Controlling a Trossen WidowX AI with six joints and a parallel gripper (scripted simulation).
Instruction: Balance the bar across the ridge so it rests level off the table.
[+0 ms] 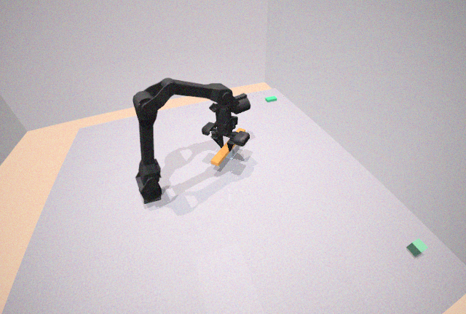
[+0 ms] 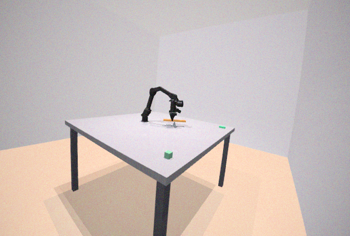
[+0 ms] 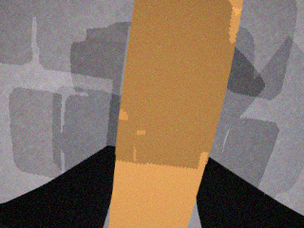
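Right now my gripper tip is 2 cm to the right of the bar and 2 cm short of it. Round my gripper tip: green cube: 59 cm to the right, 42 cm ahead, 4 cm below; then flat green block: 42 cm ahead, 41 cm to the left, 5 cm below.
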